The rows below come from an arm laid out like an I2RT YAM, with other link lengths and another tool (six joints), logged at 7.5 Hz.
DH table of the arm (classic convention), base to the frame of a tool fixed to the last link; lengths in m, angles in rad. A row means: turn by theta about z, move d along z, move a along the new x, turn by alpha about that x. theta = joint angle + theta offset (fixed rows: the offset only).
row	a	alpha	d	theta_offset
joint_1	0.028	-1.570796	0.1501	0
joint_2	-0.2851	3.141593	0	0
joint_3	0.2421	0	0	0.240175
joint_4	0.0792	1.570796	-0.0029	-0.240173
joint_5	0	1.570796	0.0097	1.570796
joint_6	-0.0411	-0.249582	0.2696	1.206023
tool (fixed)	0	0	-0.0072	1.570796
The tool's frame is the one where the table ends.
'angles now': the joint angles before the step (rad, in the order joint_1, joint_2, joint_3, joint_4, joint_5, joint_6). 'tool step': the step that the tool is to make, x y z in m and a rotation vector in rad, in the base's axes. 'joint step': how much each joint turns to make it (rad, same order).
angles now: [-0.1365 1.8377 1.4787 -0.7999 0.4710 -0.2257]
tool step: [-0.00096 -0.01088 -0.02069 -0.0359 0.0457 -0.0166]
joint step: [-0.0002 0.0586 -0.0013 0.0199 0.0449 -0.0009]
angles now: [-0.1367 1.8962 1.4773 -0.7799 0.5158 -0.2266]
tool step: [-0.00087 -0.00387 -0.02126 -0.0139 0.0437 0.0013]
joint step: [0.0002 0.0517 -0.0030 0.0179 0.0181 -0.0091]
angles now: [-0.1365 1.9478 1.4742 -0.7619 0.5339 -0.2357]
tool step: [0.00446 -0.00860 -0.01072 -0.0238 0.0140 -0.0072]
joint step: [-0.0044 0.0427 0.0097 0.0258 0.0250 -0.0066]
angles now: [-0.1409 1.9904 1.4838 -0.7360 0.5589 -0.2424]
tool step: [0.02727 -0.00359 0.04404 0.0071 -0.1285 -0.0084]
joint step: [-0.0097 -0.0454 0.0569 0.0186 -0.0242 0.0100]
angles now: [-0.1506 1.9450 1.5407 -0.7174 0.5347 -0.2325]
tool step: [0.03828 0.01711 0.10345 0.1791 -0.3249 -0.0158]
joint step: [-0.0451 -0.1406 0.0948 0.0086 -0.2106 0.1110]
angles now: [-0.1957 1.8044 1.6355 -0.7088 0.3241 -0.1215]
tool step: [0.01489 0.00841 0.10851 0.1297 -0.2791 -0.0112]
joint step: [-0.0397 -0.1020 0.1071 0.0074 -0.1497 0.1175]
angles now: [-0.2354 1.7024 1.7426 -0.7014 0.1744 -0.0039]
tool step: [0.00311 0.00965 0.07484 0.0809 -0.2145 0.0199]
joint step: [-0.0259 -0.0809 0.0019 0.0952 -0.1093 0.0860]
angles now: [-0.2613 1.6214 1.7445 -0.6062 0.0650 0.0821]
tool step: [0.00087 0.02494 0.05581 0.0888 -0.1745 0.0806]
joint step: [-0.0164 -0.0629 -0.0313 0.1138 -0.1415 0.0823]
